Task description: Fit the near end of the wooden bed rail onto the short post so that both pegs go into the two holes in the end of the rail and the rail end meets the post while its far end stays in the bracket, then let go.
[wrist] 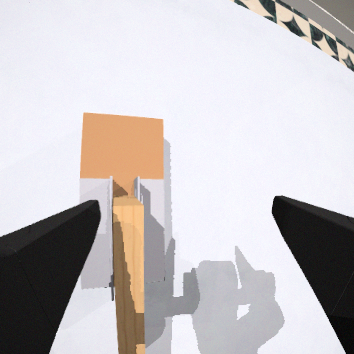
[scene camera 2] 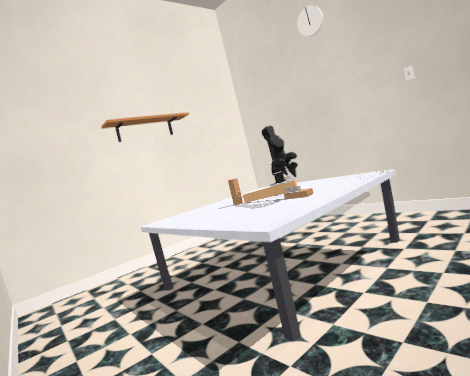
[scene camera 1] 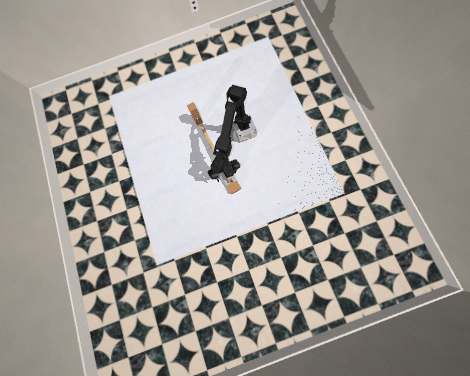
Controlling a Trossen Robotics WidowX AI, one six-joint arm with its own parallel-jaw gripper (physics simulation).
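Frame: origin at the arm's base, x right, y ahead, z up, level; metres.
Where they show: gripper, fingertip midpoint: (wrist: 187, 206) (scene camera 2: 291, 176) (scene camera 1: 225, 178); arm's base, link origin: (scene camera 2: 280, 181) (scene camera 1: 243, 125).
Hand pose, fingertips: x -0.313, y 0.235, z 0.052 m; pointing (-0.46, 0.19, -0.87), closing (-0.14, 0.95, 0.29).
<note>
Things, the pixels of their top centre, and the offset from my fingertips. "spot": a spot on its surface instead. Level surfaces: height alone.
- short post, surface spot: (scene camera 1: 193, 111) spot: dx +0.476, dy +0.044, dz +0.033 m
- orange-brown block, top centre: (wrist: 122, 198) (scene camera 2: 297, 190) (scene camera 1: 230, 180) dx +0.001, dy -0.027, dz -0.096 m
- white table, surface height: dz -0.131 m
The short post (scene camera 1: 193, 111) (scene camera 2: 234, 191) stands upright on the table. The wooden rail (scene camera 1: 207, 138) (scene camera 2: 270, 192) (wrist: 134, 235) runs from beside it to the grey bracket (scene camera 2: 292, 189) (wrist: 95, 235), where its far end sits between two thin upright plates. An orange-brown block (scene camera 1: 234, 187) (scene camera 2: 303, 194) (wrist: 122, 146) lies at the bracket's outer end. A narrow gap shows between the rail's near end and the post in scene camera 2; pegs and holes cannot be made out. My gripper (scene camera 1: 224, 172) (wrist: 187, 206) is open and empty above the rail's bracket end, the rail nearer its left finger in the wrist view.
The arm's base (scene camera 1: 245, 132) stands on the white table (scene camera 1: 280, 165) (scene camera 2: 215, 222), to the side of the rail. Arm shadows fall across the rail and table. A wall shelf (scene camera 2: 145, 120) and a clock (scene camera 2: 310, 21) are away from the table.
</note>
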